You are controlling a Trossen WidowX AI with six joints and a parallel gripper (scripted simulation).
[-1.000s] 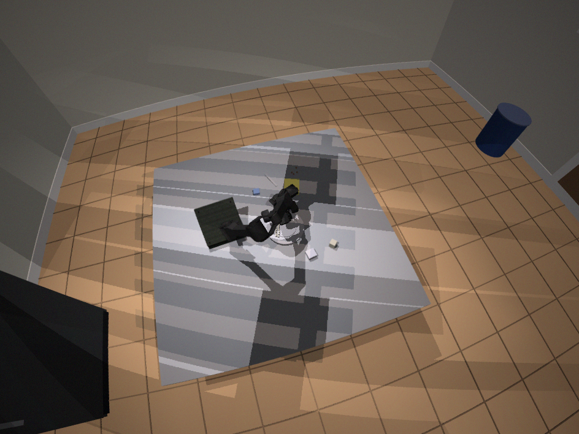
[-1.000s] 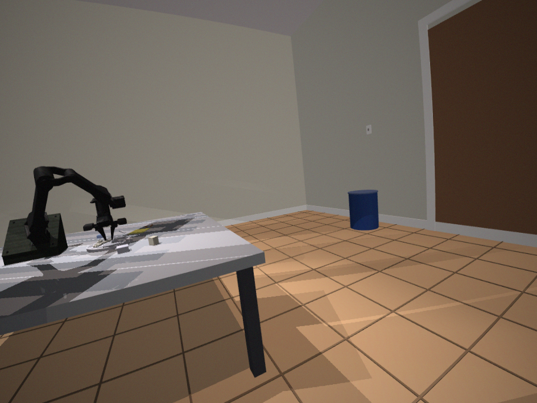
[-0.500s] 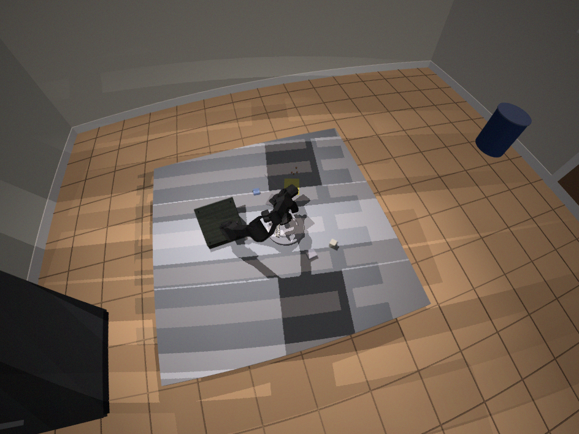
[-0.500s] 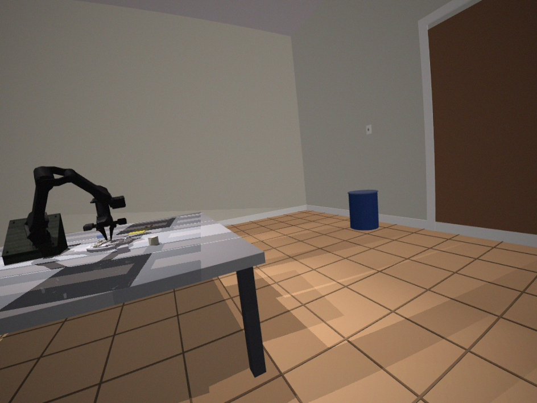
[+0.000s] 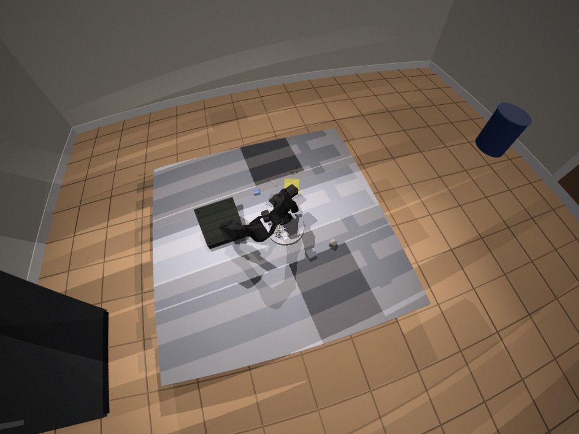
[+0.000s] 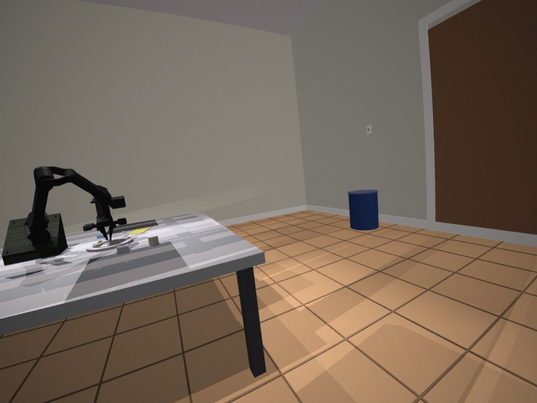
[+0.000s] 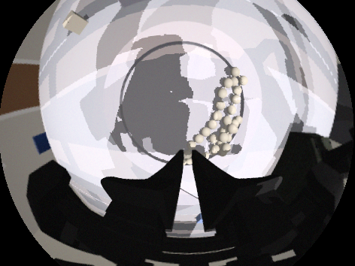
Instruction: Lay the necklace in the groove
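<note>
My gripper tip is 1 cm short of the round bead board, 5 cm to the left of it and 1 cm above it. Also, from my gripper tip: yellow pad (14 cm ahead, 20 cm to the left, 1 cm below); then grey card (2 cm ahead, 13 cm to the left, 1 cm below); then blue block (7 cm behind, 23 cm to the left, 1 cm below).
</note>
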